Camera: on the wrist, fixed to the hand. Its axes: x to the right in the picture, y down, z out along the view.
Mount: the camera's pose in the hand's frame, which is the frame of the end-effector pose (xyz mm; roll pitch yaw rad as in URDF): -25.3 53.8 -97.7 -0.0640 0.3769 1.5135
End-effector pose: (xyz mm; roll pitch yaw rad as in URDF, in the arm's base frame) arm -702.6 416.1 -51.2 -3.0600 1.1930 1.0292
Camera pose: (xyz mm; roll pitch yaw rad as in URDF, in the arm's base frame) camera -610.1 450.4 6.6 1.8891 -0.0579 -0.2466
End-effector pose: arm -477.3 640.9 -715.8 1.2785 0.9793 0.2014
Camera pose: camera -493.9 748.8 -681.8 1.1421 -0.4032 0.9409
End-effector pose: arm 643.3 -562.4 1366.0 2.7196 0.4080 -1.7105
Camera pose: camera 631.4 -581.8 1478.1 2.5057 -0.6894 -2.8352
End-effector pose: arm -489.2 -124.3 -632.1 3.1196 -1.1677 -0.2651
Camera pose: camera -600.1 -147.7 -616.6 -1.9916 -0.2027 -2.1864
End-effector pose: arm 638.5 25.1 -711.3 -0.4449 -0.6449 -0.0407
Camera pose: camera 685.4 29.7 -815.5 -0.9027 0.5857 0.9128
